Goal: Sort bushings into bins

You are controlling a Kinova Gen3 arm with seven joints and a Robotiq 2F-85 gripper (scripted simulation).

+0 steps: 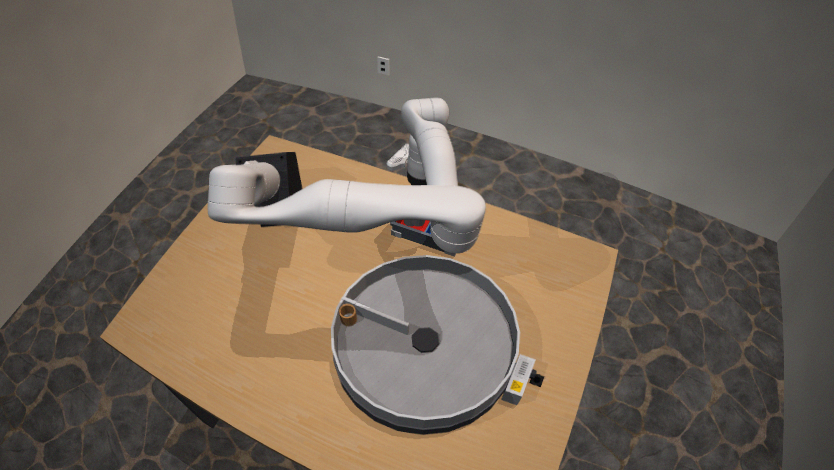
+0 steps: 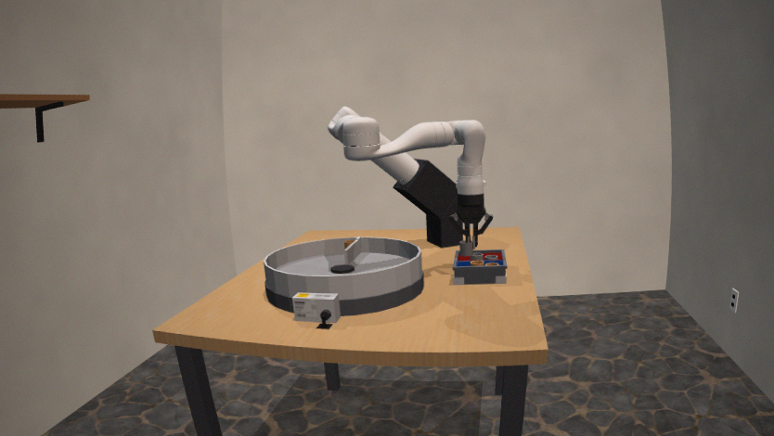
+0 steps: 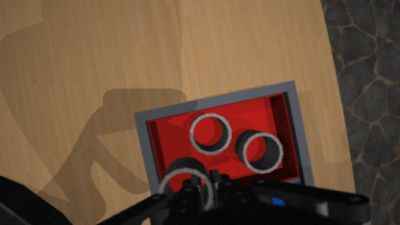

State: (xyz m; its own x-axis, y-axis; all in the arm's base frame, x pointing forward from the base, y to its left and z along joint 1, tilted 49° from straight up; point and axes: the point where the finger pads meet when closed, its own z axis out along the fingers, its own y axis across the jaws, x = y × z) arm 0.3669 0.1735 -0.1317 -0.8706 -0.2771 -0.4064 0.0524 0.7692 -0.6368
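Now: hand 70 mm above the two-part bin, 30 mm short of it and 20 mm to the right of it. Also, from my hand: turntable 340 mm to the right, 160 mm ahead, 40 mm below.
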